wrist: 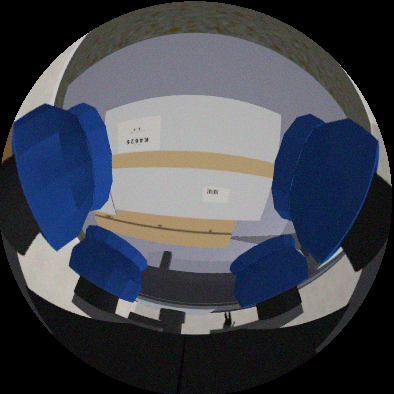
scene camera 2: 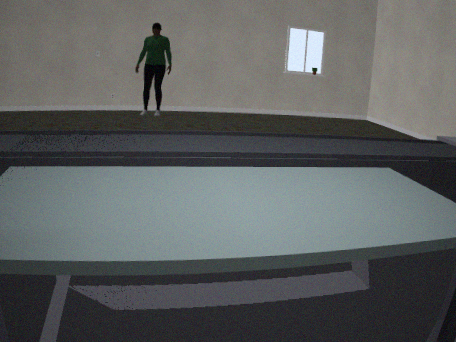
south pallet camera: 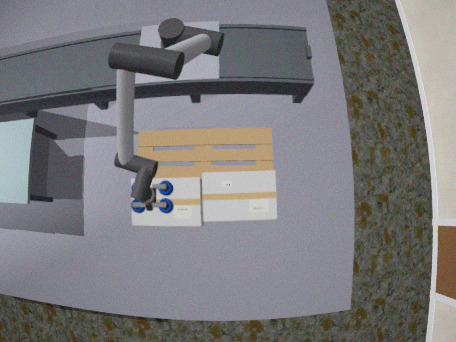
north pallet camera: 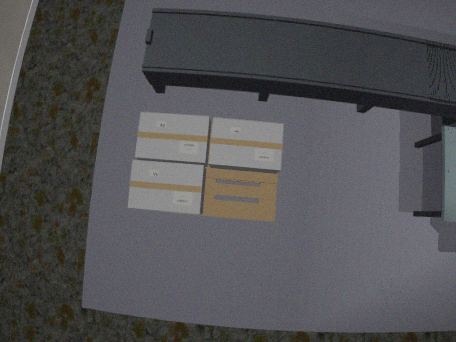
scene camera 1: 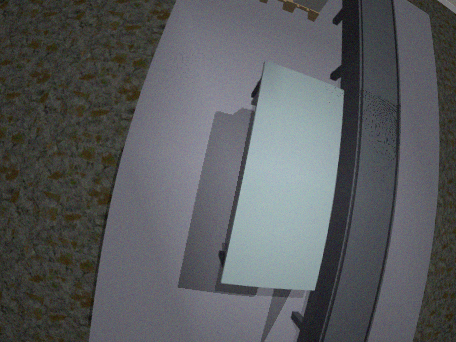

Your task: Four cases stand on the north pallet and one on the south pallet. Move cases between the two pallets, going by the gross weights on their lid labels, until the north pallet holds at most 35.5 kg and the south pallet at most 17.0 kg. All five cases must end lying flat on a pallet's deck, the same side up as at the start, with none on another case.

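Where they show: hand at its tool point: (wrist: 188, 231); arm's base at its link origin: (wrist: 172, 310).
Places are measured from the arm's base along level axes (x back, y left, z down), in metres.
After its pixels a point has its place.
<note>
My suction head (south pallet camera: 152, 196) @[x -1.223, y -0.127, z -0.076 m] (wrist: 192, 215) @[x -1.223, y -0.127, z -0.076 m] is open, a little above the left case (south pallet camera: 187, 188) @[x -1.140, y 0.097, z 0.169 m] (wrist: 200, 130) @[x -1.329, y -0.128, z 0.169 m] on the south pallet (south pallet camera: 235, 137) @[x -0.684, y 0.480, z 0.426 m] (wrist: 165, 222) @[x -0.809, y 0.055, z 0.426 m]. In the wrist view this case's lid shows beyond the cups, apart from them, with tape and two labels; its weight is too small to read. The right case (south pallet camera: 230, 210) @[x -1.312, y 0.425, z 0.174 m] lies flat beside it. The pallet's far half, nearer the rail, is bare. On the north pallet (north pallet camera: 240, 210) @[x -1.329, y -4.865, z 0.427 m] three white taped cases lie flat: back left (north pallet camera: 170, 148) @[x -0.894, y -5.468, z 0.176 m], back right (north pallet camera: 232, 156) @[x -0.913, y -4.973, z 0.184 m] and front left (north pallet camera: 160, 199) @[x -1.303, y -5.496, z 0.143 m]. The front right deck is bare.
A pale table (scene camera 1: 290, 175) @[x -0.933, y -2.298, z 0.040 m] (scene camera 2: 225, 215) @[x -1.034, y -2.384, z 0.040 m] (north pallet camera: 450, 175) @[x -0.919, y -3.156, z 0.040 m] (south pallet camera: 15, 160) @[x -0.898, y -1.599, z 0.041 m] stands between the pallets beside the dark floor rail (scene camera 1: 372, 200) (scene camera 2: 225, 145) (north pallet camera: 280, 50) (south pallet camera: 265, 52). A person in green (scene camera 2: 156, 50) stands beyond the rail.
</note>
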